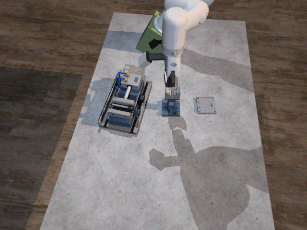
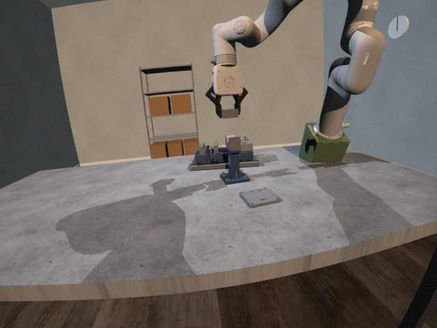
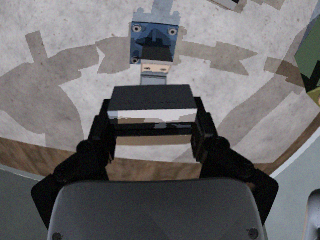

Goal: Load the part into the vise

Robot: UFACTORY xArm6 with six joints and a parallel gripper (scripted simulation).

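The fixed jaw lies 21 cm to the right of my hand, 17 cm below it and 10 cm ahead of it. Also, from my hand: air cylinder rod 20 cm to the right, 17 cm below, 2 cm behind; then air cylinder 19 cm to the right, 17 cm below, 10 cm behind; then part right at my hand.
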